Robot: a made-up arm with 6 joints. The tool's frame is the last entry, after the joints.
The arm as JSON. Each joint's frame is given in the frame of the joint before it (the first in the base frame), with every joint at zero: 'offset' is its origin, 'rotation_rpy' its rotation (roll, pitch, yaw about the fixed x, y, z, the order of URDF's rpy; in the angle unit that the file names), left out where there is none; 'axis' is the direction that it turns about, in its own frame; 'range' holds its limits. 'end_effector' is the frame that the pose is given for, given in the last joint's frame.
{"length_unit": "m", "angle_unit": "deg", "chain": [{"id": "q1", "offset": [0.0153, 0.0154, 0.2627], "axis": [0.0, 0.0, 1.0], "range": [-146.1, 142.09]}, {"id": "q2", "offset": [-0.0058, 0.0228, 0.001], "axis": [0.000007, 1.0, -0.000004], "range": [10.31, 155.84]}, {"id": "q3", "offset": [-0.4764, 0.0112, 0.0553], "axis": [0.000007, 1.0, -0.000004], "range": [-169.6, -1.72]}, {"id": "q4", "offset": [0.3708, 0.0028, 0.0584], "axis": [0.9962, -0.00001, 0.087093], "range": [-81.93, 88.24]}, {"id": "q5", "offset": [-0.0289, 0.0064, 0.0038], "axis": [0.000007, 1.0, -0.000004], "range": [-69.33, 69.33]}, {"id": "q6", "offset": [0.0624, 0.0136, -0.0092], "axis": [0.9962, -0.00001, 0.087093], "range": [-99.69, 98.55]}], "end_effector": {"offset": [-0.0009, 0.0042, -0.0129]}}
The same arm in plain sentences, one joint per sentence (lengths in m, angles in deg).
The arm has six revolute joints in a row. What follows holds with every joint at zero, and every direction is one of the base frame's. The first joint lies 0.0153 m along +x and 0.0154 m along +y and 0.2627 m along +z from the base frame's origin and turns about +z, from -146.10 to 142.09 deg. The second joint lies 0.0058 m along -x and 0.0228 m along +y and 0.0010 m along +z from the first joint and turns about +y, from 10.31 to 155.84 deg. The third joint lies 0.4764 m along -x and 0.0112 m along +y and 0.0553 m along +z from the second joint and turns about +y, from -169.60 to -1.72 deg. The fourth joint lies 0.3708 m along +x and 0.0028 m along +y and 0.0584 m along +z from the third joint and turns about the direction (0.9962, 0, 0.0871), from -81.93 to 88.24 deg. The fifth joint lies 0.0289 m along -x and 0.0064 m along +y and 0.0038 m along +z from the fourth joint and turns about +y, from -69.33 to 69.33 deg. The sixth joint lies 0.0624 m along +x and 0.0136 m along +y and 0.0092 m along -z from the fifth joint and turns about the direction (0.9962, 0, 0.0871), from -99.69 to 98.55 deg. The tool frame, which is the frame that the pose is given for, lies 0.0009 m along -x and 0.0042 m along +y and 0.0129 m along -z from the sixth joint; its axes are parallel to the base frame's.
